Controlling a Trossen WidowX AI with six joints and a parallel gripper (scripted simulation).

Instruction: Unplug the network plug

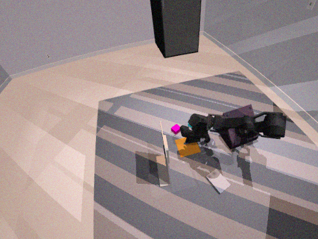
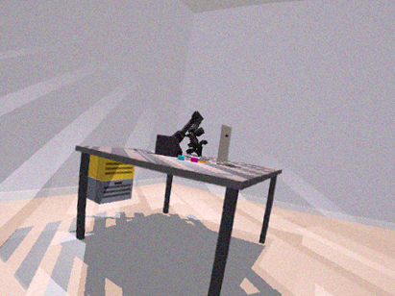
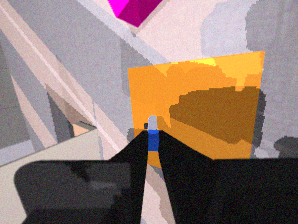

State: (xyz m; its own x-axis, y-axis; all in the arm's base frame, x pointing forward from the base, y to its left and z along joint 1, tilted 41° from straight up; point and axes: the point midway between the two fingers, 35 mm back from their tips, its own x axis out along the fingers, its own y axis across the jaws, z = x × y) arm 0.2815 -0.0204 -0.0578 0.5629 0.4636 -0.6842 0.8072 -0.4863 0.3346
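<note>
Now: gripper tip 10 mm past the orange marked square and 40 mm above it. From my gripper tip the other things lie so: magenta cube: 10 mm ahead, 130 mm to the right, 20 mm below; then blue network plug: right at my gripper tip; then cyan cube: 100 mm behind, 130 mm to the right, 20 mm below.
</note>
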